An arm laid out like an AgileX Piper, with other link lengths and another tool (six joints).
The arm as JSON. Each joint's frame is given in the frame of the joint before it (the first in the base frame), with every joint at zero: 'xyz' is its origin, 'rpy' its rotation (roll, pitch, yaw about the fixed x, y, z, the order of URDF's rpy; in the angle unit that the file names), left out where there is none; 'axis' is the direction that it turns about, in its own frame. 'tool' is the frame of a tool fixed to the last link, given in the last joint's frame.
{
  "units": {
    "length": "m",
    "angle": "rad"
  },
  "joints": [
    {
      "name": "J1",
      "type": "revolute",
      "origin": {
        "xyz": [
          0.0,
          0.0,
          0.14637
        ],
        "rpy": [
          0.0,
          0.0,
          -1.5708
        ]
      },
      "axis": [
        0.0,
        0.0,
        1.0
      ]
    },
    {
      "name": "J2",
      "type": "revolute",
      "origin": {
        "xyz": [
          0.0,
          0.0,
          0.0
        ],
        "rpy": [
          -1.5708,
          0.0,
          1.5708
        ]
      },
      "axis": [
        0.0,
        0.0,
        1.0
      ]
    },
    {
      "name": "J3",
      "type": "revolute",
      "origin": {
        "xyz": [
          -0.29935,
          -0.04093,
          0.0
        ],
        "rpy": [
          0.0,
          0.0,
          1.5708
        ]
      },
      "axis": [
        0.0,
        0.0,
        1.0
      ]
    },
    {
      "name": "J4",
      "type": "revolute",
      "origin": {
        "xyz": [
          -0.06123,
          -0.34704,
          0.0
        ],
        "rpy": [
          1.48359,
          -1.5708,
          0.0
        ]
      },
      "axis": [
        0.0,
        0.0,
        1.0
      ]
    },
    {
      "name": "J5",
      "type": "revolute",
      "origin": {
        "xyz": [
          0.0,
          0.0,
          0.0
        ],
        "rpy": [
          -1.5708,
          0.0,
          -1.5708
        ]
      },
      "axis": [
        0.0,
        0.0,
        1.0
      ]
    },
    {
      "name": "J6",
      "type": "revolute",
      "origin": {
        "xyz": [
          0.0,
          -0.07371,
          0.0
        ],
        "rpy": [
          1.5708,
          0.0,
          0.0
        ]
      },
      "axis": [
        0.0,
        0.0,
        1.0
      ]
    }
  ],
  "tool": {
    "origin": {
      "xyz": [
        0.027,
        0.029,
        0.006
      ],
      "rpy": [
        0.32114,
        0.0,
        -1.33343
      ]
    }
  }
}
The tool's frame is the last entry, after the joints.
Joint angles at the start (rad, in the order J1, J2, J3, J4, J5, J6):
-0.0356, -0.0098, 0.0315, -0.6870, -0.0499, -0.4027
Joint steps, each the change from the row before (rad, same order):
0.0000, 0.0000, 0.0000, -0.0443, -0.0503, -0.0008
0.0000, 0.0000, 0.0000, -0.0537, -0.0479, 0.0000
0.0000, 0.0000, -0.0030, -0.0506, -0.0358, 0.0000
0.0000, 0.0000, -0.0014, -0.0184, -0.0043, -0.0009
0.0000, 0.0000, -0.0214, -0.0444, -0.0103, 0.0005
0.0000, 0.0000, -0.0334, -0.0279, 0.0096, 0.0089
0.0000, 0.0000, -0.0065, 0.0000, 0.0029, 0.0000
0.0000, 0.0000, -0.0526, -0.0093, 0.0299, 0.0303
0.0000, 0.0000, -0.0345, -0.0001, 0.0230, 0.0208
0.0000, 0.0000, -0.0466, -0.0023, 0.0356, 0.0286
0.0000, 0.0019, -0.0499, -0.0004, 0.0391, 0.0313
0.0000, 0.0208, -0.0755, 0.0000, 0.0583, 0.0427
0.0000, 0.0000, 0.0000, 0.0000, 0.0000, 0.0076
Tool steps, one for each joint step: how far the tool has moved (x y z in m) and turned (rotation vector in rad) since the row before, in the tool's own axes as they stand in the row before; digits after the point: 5 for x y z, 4 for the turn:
0.00182, -0.00241, 0.00258, 0.0502, -0.0094, -0.0443
0.00180, -0.00214, 0.00236, 0.0483, -0.0155, -0.0510
0.00248, -0.00211, 0.00202, 0.0384, -0.0157, -0.0477
0.00093, -0.00023, 0.00025, 0.0056, -0.0075, -0.0177
0.00884, -0.00420, 0.00263, 0.0224, -0.0037, -0.0475
0.01280, -0.00528, 0.00274, 0.0074, 0.0135, -0.0293
0.00247, -0.00097, 0.00050, 0.0002, 0.0046, -0.0026
0.01903, -0.00811, 0.00339, -0.0042, 0.0422, 0.0007
0.01218, -0.00551, 0.00208, -0.0057, 0.0309, 0.0073
0.01626, -0.00757, 0.00237, -0.0114, 0.0412, 0.0095
0.01684, -0.00843, 0.00248, -0.0131, 0.0447, 0.0145
0.02273, -0.01129, 0.00521, -0.0271, 0.0543, 0.0256
-0.00025, -0.00016, 0.00005, 0.0000, 0.0024, 0.0072

